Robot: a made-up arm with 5 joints.
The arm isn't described. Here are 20 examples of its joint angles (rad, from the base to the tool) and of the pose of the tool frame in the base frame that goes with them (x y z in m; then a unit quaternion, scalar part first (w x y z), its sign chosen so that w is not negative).
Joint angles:
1: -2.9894 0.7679 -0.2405 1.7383 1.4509
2: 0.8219 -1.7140 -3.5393 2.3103 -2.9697
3: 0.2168 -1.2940 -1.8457 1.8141 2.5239
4: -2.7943 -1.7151 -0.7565 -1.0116 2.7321
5: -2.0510 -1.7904 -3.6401 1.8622 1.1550
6: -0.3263 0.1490 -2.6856 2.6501 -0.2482
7: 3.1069 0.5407 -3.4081 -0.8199 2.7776
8: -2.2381 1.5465 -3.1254 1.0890 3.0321
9: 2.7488 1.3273 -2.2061 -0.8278 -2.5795
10: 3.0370 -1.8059 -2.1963 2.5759 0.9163
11: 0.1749 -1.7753 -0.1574 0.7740 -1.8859
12: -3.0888 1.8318 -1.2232 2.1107 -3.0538
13: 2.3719 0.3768 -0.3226 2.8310 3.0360
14: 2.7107 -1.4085 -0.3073 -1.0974 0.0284
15: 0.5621 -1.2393 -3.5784 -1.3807 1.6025
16: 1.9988 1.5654 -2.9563 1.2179 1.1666
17: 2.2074 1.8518 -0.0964 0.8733 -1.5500
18: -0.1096 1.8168 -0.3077 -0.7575 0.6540
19: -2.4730 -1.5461 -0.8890 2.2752 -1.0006
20: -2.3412 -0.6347 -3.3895 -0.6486 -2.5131
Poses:
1: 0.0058 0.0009 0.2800 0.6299 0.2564 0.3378 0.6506
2: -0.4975 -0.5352 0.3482 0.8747 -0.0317 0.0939 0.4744
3: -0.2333 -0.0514 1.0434 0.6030 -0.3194 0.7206 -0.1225
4: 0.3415 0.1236 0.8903 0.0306 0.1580 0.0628 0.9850
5: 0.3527 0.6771 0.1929 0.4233 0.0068 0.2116 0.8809
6: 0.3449 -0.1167 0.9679 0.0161 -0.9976 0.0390 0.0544
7: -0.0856 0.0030 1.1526 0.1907 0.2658 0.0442 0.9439
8: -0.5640 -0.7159 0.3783 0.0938 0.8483 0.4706 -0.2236
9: -0.7784 0.3225 0.4118 0.0637 0.5840 -0.3021 -0.7508
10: 0.5378 -0.0565 0.6836 0.6011 -0.3695 -0.6599 0.2583
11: 0.1347 0.0238 0.6795 0.4133 0.4305 0.7176 0.3591
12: -0.0185 -0.0010 0.0016 0.0687 -0.2095 0.0037 -0.9754
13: -0.0779 0.0755 0.4759 0.4203 0.1209 -0.0417 0.8983
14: 0.0465 -0.0214 0.8707 0.9666 -0.0372 -0.1592 -0.1972
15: -0.4895 -0.3083 0.3260 0.0374 0.8669 -0.4966 -0.0199
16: -0.3683 0.8072 0.2496 0.0864 -0.9113 -0.4027 0.0010
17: 0.1373 -0.1857 0.3201 0.3123 -0.0769 0.2417 -0.9155
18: -0.0501 0.0055 -0.0247 0.0987 0.8632 -0.3466 -0.3535
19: 0.0324 0.0256 0.7139 0.0788 0.7387 -0.6693 -0.0132
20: 0.4578 0.4717 0.8193 0.4724 -0.6904 -0.0595 -0.5447
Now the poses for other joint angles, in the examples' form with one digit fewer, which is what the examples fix.
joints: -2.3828 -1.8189 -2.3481 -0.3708 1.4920
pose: 0.653 0.619 0.436 0.330 0.230 0.600 0.691
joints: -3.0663 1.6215 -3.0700 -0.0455 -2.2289
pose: -0.896 -0.068 0.485 0.322 0.670 -0.298 -0.598
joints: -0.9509 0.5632 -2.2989 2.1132 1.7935
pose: 0.383 -0.537 0.658 0.077 0.194 -0.963 -0.171
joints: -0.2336 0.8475 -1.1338 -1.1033 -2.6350
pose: 0.654 -0.156 0.369 0.634 0.278 0.716 0.087
